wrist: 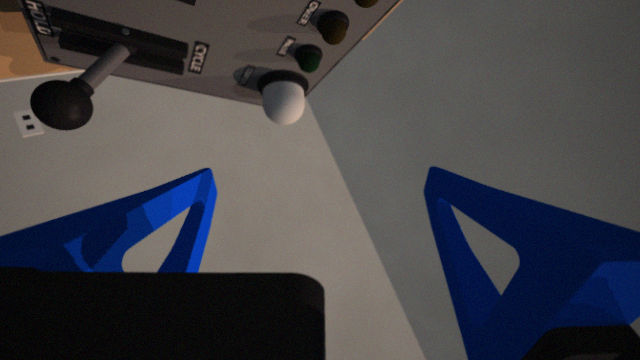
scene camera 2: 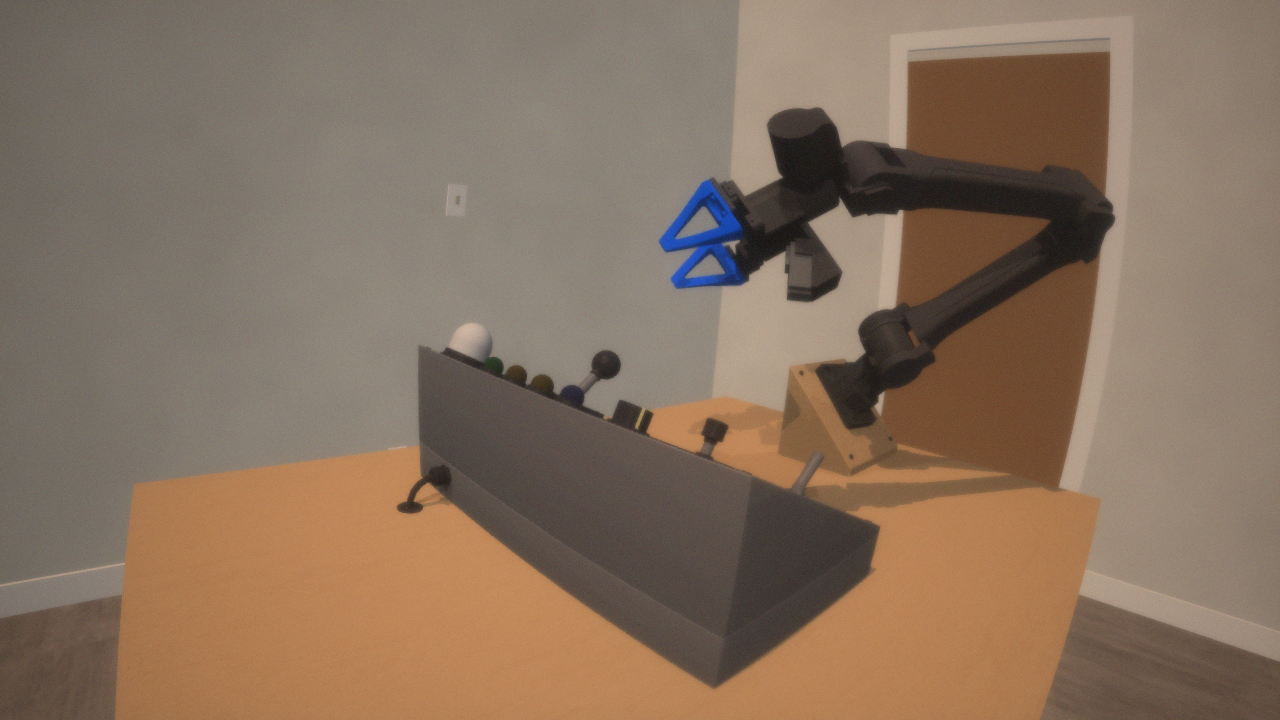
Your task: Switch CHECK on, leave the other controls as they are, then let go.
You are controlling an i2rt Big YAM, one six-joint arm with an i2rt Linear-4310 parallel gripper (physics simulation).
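Pixels of known places: gripper, fingertip midpoint: (wrist: 320,179) (scene camera 2: 668,266); arm's base, origin of the base link: (scene camera 2: 843,398).
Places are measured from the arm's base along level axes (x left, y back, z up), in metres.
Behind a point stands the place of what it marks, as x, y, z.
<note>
The grey control console (scene camera 2: 572,483) @[0.126, -0.615, 0.018] (wrist: 220,30) @[-0.090, -0.515, 0.028] stands on the table. No label reading CHECK is legible in either view. A ball-topped lever (scene camera 2: 605,364) @[-0.136, -0.396, 0.055] (wrist: 62,105) @[-0.133, -0.383, 0.060] rises from a slot between the labels HOLD and CYCLE. A black-capped stalk (scene camera 2: 714,429) @[0.100, -0.425, 0.033], a dark knob with a yellow line (scene camera 2: 631,416) @[-0.011, -0.447, 0.021] and a grey bare lever (scene camera 2: 810,470) @[0.216, -0.407, 0.020] show in the scene view; their labels are hidden there. My gripper (scene camera 2: 667,265) @[0.033, -0.449, 0.195] (wrist: 320,179) @[0.033, -0.449, 0.195] is open and empty, high above the console and touching none of its controls.
A white dome (scene camera 2: 471,342) @[-0.122, -0.600, 0.095] (wrist: 284,102) @[-0.124, -0.576, 0.095] stands at the console's far end, beside a green lamp (scene camera 2: 494,365) @[-0.068, -0.595, 0.078] (wrist: 308,57) @[-0.069, -0.584, 0.075]. Dark yellow lamps and a blue lamp (scene camera 2: 571,394) @[0.074, -0.586, 0.079] continue the row. A black cable (scene camera 2: 414,492) @[-0.108, -0.680, -0.074] leaves the console's back. The wooden table (scene camera 2: 268,573) @[-0.012, -0.869, -0.095] carries the arm's wedge base (scene camera 2: 810,420) @[0.004, -0.100, -0.025].
</note>
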